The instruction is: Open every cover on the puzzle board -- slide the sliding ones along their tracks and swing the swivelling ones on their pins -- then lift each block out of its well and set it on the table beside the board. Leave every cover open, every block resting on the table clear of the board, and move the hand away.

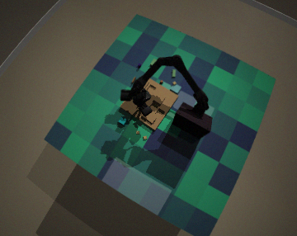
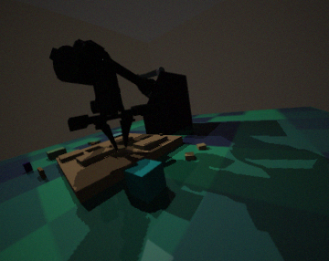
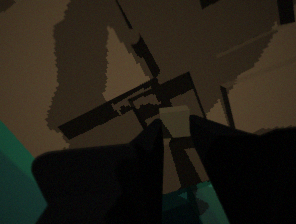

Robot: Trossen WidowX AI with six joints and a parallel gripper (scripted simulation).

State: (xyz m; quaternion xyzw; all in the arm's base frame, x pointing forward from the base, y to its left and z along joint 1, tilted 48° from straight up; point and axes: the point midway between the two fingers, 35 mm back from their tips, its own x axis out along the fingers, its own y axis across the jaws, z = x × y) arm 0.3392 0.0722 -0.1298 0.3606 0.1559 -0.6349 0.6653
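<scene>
The light teal block is 260 mm to the right of my gripper tip, 100 mm behind it and 20 mm below it. Also, from my gripper tip: cyan block (150 mm to the left, 40 mm ahead, 10 mm below); brown block (180 mm ahead, 140 mm to the right, 20 mm below); orange block (250 mm to the right, 20 mm below, 10 mm ahead).
</scene>
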